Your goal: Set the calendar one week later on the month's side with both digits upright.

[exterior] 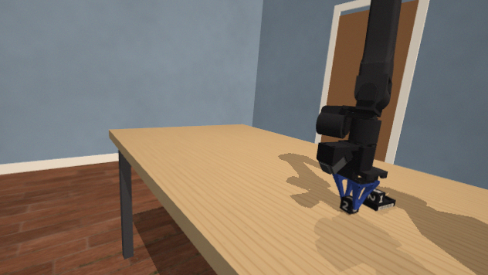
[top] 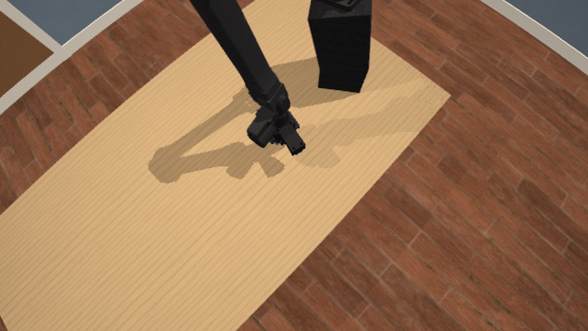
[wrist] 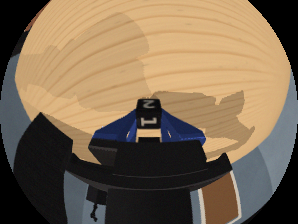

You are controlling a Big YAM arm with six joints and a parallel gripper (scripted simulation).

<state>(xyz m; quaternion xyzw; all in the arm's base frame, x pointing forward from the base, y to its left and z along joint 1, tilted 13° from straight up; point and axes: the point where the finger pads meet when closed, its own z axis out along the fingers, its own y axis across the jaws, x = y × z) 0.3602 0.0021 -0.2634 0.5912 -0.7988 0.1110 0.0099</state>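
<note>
The black date cube lies right at my hand. Round my hand: black tray 30 mm behind, 100 mm to the right, 10 mm below; then black cube 30 mm behind, 90 mm to the right.
</note>
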